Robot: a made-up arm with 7 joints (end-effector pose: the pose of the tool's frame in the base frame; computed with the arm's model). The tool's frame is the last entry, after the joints. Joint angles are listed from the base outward.
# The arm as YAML. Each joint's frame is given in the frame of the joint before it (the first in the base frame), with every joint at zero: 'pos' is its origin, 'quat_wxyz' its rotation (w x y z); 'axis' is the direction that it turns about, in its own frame. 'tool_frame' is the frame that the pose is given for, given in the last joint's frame.
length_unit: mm
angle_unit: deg
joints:
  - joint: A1
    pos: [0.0, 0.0, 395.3]
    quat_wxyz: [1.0, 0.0, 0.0, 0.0]
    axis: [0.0, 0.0, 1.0]
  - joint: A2
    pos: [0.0, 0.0, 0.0]
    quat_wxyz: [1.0, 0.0, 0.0, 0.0]
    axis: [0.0, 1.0, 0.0]
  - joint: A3
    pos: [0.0, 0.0, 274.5]
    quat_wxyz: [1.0, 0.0, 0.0, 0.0]
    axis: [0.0, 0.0, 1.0]
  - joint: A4
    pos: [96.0, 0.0, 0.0]
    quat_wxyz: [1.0, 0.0, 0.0, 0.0]
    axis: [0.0, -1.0, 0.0]
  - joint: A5
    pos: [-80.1, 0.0, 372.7]
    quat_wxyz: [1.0, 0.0, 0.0, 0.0]
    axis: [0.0, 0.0, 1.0]
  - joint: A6
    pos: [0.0, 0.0, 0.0]
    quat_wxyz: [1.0, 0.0, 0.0, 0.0]
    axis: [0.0, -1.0, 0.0]
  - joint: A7
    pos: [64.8, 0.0, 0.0]
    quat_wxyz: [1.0, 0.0, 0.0, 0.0]
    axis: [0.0, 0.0, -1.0]
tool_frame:
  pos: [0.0, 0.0, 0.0]
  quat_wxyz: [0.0, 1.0, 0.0, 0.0]
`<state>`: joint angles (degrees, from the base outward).
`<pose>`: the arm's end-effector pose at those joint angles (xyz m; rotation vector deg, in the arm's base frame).
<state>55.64 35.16 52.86 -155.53 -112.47 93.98 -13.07</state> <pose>-0.1655 0.2547 0.2016 -39.87 113.11 23.52</pose>
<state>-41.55 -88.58 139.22 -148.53 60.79 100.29 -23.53</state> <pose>0.2113 0.1695 0.1001 109.69 28.73 -41.97</pose>
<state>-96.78 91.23 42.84 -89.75 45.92 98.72 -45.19</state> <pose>0.3124 -0.3944 -0.0076 -57.83 36.41 -30.39</pose>
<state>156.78 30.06 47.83 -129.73 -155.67 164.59 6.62</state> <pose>-0.3508 -0.1995 0.3041 140.90 -25.80 -41.57</pose>
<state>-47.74 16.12 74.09 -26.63 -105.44 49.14 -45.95</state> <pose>0.3271 -0.0859 1.0341 128.62 -15.96 -9.09</pose>
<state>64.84 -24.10 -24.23 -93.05 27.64 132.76 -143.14</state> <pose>0.3278 0.1503 0.9250 8.18 131.28 88.47</pose>
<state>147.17 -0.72 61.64 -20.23 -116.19 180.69 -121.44</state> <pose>-0.1197 -0.1403 1.0369 -18.83 -20.00 149.12</pose>
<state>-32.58 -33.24 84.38 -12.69 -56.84 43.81 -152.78</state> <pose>-0.2137 0.2909 1.0042 23.60 107.23 -14.63</pose>
